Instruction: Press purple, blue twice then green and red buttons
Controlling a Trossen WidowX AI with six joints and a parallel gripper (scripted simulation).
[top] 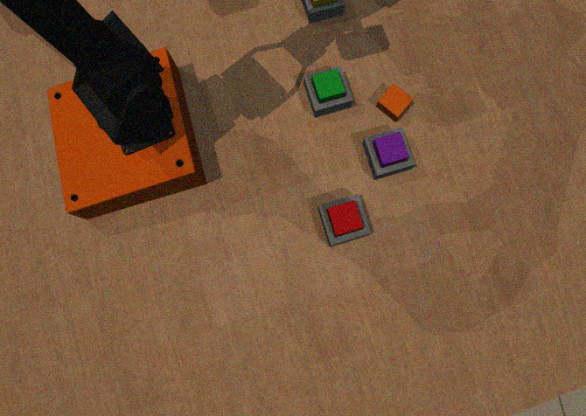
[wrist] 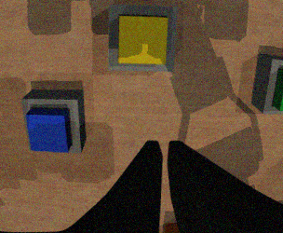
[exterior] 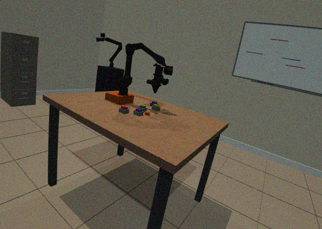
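The green button lies 10 mm behind my gripper tip, 120 mm to the right of it and 90 mm below it. From my gripper tip the other things lie so: blue button: 40 mm behind, 80 mm to the left, 90 mm below; then yellow button: 30 mm ahead, 90 mm below; then orange block: 60 mm ahead, 160 mm to the right, 120 mm below.
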